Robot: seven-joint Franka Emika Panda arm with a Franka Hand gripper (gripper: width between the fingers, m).
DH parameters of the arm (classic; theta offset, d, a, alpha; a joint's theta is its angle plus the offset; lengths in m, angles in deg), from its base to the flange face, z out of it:
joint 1: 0 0.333 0 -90
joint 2: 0 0 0 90
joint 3: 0 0.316 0.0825 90
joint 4: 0 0 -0.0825 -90
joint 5: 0 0.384 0 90
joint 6: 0 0 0.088 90
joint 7: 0 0.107 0 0
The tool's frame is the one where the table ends.
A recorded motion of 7 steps. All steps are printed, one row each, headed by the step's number.
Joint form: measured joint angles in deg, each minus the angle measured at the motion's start. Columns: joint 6, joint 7, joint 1, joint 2, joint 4, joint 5, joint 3.
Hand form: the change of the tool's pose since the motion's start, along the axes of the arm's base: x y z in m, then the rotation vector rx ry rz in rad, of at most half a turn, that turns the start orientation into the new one. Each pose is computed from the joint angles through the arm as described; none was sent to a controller.
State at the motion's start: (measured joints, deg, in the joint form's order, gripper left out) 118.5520 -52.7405 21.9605 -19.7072 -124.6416 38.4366 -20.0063
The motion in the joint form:
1: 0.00 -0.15 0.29 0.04 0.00 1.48 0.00
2: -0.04 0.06 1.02 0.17 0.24 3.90 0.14
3: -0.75 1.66 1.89 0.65 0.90 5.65 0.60
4: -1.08 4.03 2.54 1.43 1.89 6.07 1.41
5: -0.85 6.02 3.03 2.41 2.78 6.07 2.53
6: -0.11 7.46 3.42 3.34 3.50 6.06 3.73
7: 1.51 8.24 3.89 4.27 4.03 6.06 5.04
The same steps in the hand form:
1: 0.0002 0.0034 0.0006 0.0239 0.0011 -0.0002
2: 0.0006 0.0124 0.0033 0.0639 0.0057 0.0007
3: 0.0014 0.0263 0.0060 0.0961 0.0323 0.0035
4: 0.0035 0.0406 0.0088 0.1043 0.0601 -0.0001
5: 0.0063 0.0558 0.0096 0.0999 0.0800 -0.0018
6: 0.0090 0.0704 0.0097 0.0927 0.0889 -0.0032
7: 0.0119 0.0858 0.0090 0.0824 0.0820 -0.0036

